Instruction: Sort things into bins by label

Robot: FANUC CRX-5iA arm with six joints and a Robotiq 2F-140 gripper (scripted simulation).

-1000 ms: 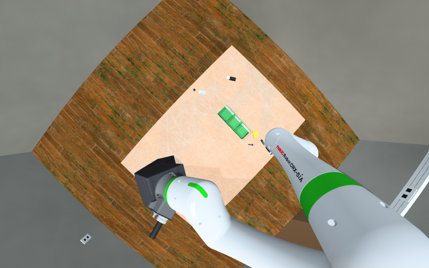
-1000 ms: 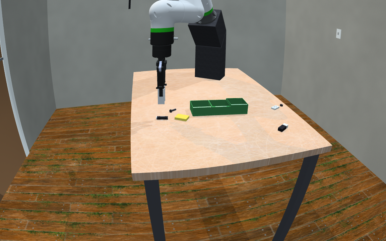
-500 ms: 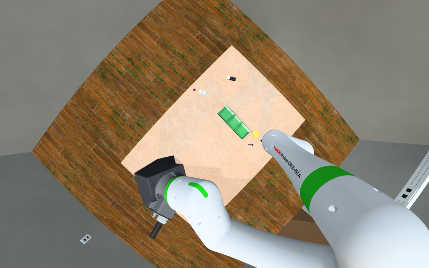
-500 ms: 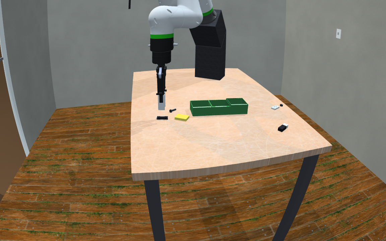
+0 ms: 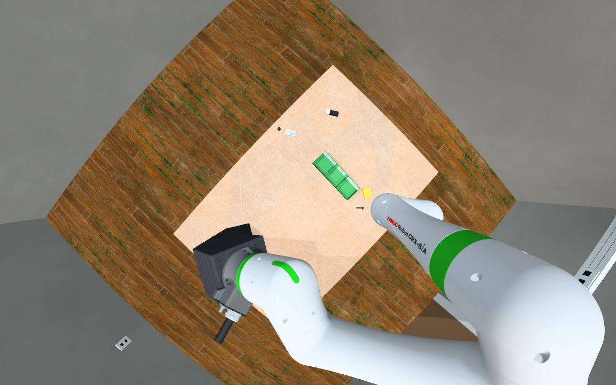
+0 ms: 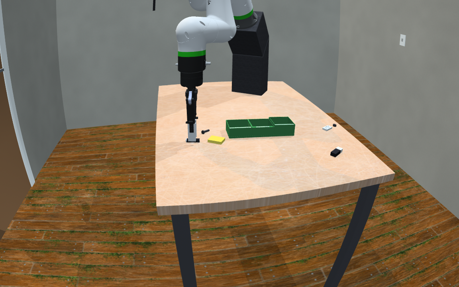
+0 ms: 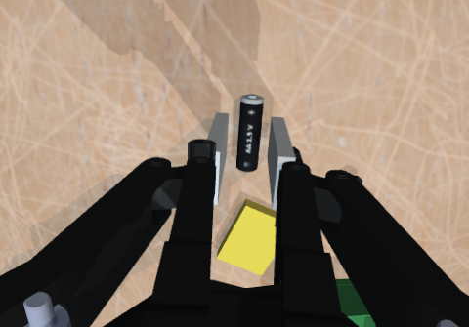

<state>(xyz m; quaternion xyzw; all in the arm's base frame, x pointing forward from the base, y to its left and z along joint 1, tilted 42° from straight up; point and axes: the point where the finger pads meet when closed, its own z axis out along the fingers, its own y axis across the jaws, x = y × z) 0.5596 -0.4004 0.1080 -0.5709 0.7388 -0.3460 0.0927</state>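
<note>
Right now the black battery is 40 mm below my hand. From my hand the other things lie so: black bolt 70 mm to the left, 60 mm behind, 40 mm below; then yellow pad 80 mm to the left, 40 mm below, 20 mm ahead; then green three-part bin 260 mm to the left, 20 mm below, 10 mm ahead.
</note>
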